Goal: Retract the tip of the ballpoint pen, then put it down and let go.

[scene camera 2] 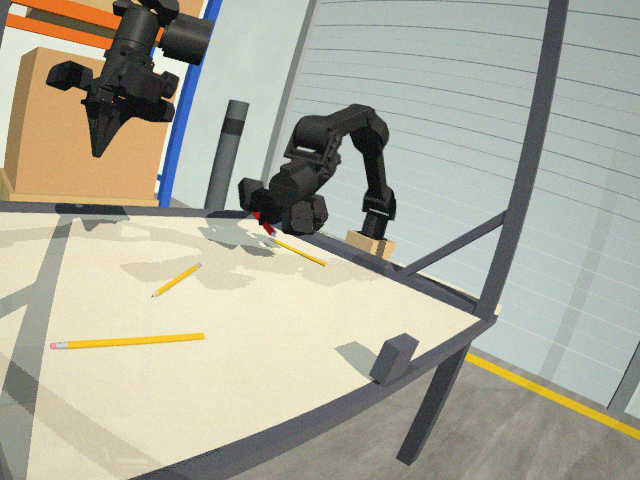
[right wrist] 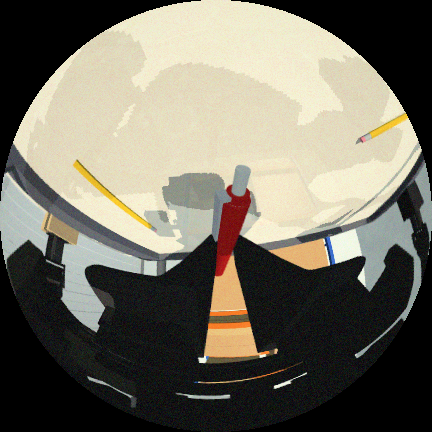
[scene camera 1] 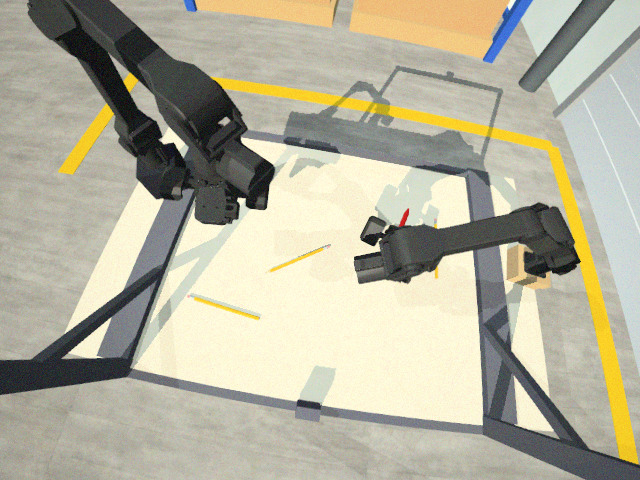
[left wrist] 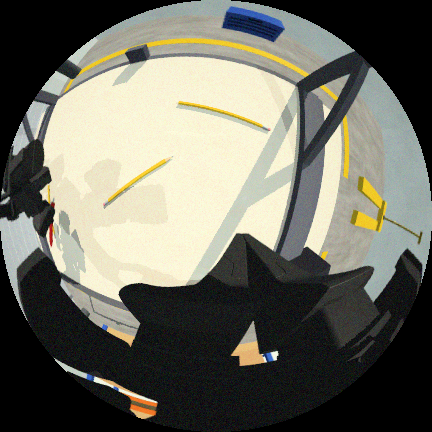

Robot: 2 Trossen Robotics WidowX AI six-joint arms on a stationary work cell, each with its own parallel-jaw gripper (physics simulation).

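Places are measured from the left arm's base along level axes (x back, y right, z up), in centimetres.
Pixels of known places: left gripper, fingertip midpoint: [scene camera 2: 96, 157] [left wrist: 240, 238]; right gripper, fingertip midpoint: [scene camera 2: 262, 224] [right wrist: 224, 240] [left wrist: 51, 219]; left arm's base, link origin: [scene camera 1: 155, 159]; right arm's base, link origin: [scene camera 2: 372, 236] [right wrist: 56, 236] [scene camera 1: 534, 264].
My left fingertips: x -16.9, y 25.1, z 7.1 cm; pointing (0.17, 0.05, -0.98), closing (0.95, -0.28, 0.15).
Note:
For each thing: its top centre in the pictures, then the offset to it from my left fingertips. Level surfaces: height alone.
- ballpoint pen, top centre: [right wrist: 223, 278] [scene camera 2: 264, 210] [scene camera 1: 402, 227] [left wrist: 45, 225] dx -41.3, dy +9.3, dz -8.1 cm
- white table top, surface height: dz -17.7 cm
- pencil, top centre: [scene camera 2: 178, 276] [left wrist: 131, 181] [scene camera 1: 297, 258] dx -14.3, dy +7.9, dz -16.9 cm
The ballpoint pen [scene camera 1: 404, 217] [scene camera 2: 269, 227] [left wrist: 51, 234] [right wrist: 231, 227] has a red body, a grey clip and a grey push button. My right gripper [scene camera 2: 264, 215] [right wrist: 224, 240] is shut on its body and holds it at a slant over the table. In the right wrist view the button sticks out beyond the fingertips and the opposite red end lies back between the fingers. Whether the writing tip is out cannot be told. My left gripper [scene camera 2: 97, 153] [left wrist: 240, 238] is shut and empty, raised away from the pen.
Three yellow pencils lie on the white table top [scene camera 1: 361, 351]: one pencil [scene camera 1: 299, 258] [scene camera 2: 176, 280] [left wrist: 137, 181] near the middle, one [scene camera 1: 227, 308] [scene camera 2: 135, 341] [left wrist: 224, 114] at the lower left in scene camera 1, one [scene camera 1: 436, 274] [scene camera 2: 299, 252] [right wrist: 114, 196] near the held pen.

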